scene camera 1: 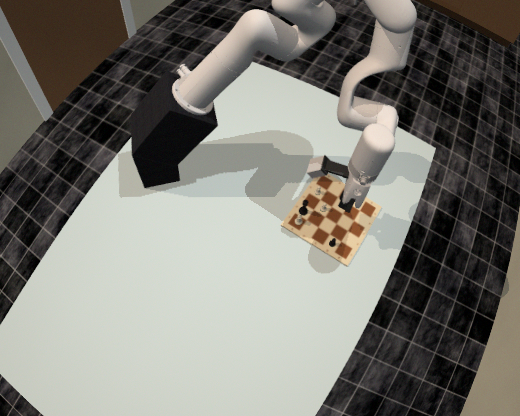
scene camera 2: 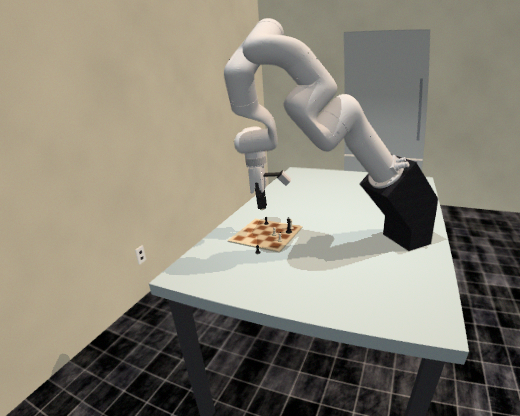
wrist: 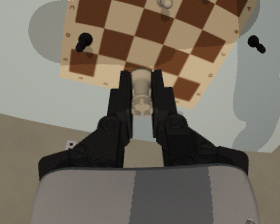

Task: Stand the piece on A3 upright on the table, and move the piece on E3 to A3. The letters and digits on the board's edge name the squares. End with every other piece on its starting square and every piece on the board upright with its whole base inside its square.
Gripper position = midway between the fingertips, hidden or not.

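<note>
Scene camera 1 shows me a chessboard [scene camera 1: 318, 228] along with my gripper [scene camera 1: 344, 204]. In scene camera 2 you'd see my gripper [scene camera 2: 262, 207] and the chessboard [scene camera 2: 256, 232] again. The wrist view has a white piece [wrist: 141, 78], plus the chessboard [wrist: 190, 49] and my gripper [wrist: 141, 85].
</note>
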